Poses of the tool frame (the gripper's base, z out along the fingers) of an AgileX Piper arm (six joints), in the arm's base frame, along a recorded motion.
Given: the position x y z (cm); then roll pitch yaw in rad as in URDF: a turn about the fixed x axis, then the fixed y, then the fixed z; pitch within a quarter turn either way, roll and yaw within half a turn.
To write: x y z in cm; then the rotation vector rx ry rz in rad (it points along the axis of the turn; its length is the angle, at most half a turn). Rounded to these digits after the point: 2 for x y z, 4 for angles.
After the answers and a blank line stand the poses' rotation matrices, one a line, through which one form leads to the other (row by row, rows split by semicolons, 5 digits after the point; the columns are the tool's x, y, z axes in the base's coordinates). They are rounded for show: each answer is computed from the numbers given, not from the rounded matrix.
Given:
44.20 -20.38 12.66 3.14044 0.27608 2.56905
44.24 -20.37 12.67 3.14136 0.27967 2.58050
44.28 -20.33 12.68 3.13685 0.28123 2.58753
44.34 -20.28 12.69 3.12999 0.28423 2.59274
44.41 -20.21 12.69 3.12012 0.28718 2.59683
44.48 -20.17 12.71 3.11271 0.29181 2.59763
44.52 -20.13 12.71 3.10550 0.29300 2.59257
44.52 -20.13 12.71 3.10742 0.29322 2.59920
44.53 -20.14 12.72 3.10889 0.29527 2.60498
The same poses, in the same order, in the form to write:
44.20 -20.38 12.66 0.8114 2.7574 -0.1112
44.24 -20.37 12.67 0.7948 2.7585 -0.1116
44.28 -20.33 12.68 0.7835 2.7589 -0.1045
44.34 -20.28 12.69 0.7737 2.7569 -0.0950
44.41 -20.21 12.69 0.7646 2.7540 -0.0816
44.48 -20.17 12.71 0.7603 2.7487 -0.0729
44.52 -20.13 12.71 0.7650 2.7445 -0.0645
44.52 -20.13 12.71 0.7564 2.7471 -0.0658
44.53 -20.14 12.72 0.7482 2.7475 -0.0674

-0.80870 0.54151 0.22974; 0.52125 0.84070 -0.14671; -0.27259 0.00111 -0.96213
-0.81378 0.53206 0.23384; 0.51144 0.84671 -0.14669; -0.27604 0.00022 -0.96115
-0.81699 0.52502 0.23851; 0.50548 0.85108 -0.14199; -0.27754 0.00456 -0.96070
-0.81889 0.51890 0.24527; 0.50078 0.85476 -0.13639; -0.28042 0.01114 -0.95981
-0.82022 0.51289 0.25332; 0.49699 0.85820 -0.12839; -0.28325 0.02059 -0.95883
-0.81949 0.51021 0.26101; 0.49565 0.85961 -0.12411; -0.28769 0.02766 -0.95733
-0.81668 0.51262 0.26505; 0.49961 0.85792 -0.11984; -0.28883 0.03455 -0.95676
-0.81992 0.50743 0.26504; 0.49415 0.86107 -0.11985; -0.28904 0.03271 -0.95676
-0.82225 0.50278 0.26668; 0.48910 0.86385 -0.12059; -0.29100 0.03128 -0.95621

